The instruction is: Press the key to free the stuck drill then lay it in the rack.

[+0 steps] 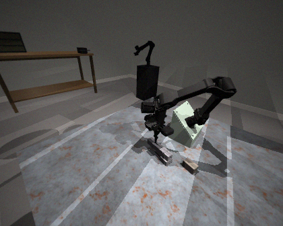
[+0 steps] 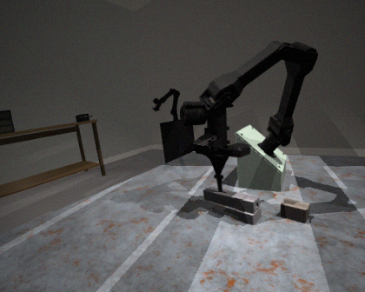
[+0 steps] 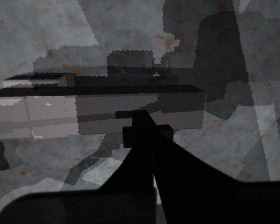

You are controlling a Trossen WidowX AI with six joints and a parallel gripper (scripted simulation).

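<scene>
Right now the dark key is 30 mm below my gripper tip. The rest, counted from my gripper tip: rack: 210 mm to the left, 100 mm below, 50 mm behind; then drill: 70 mm below, 60 mm to the left.
</scene>
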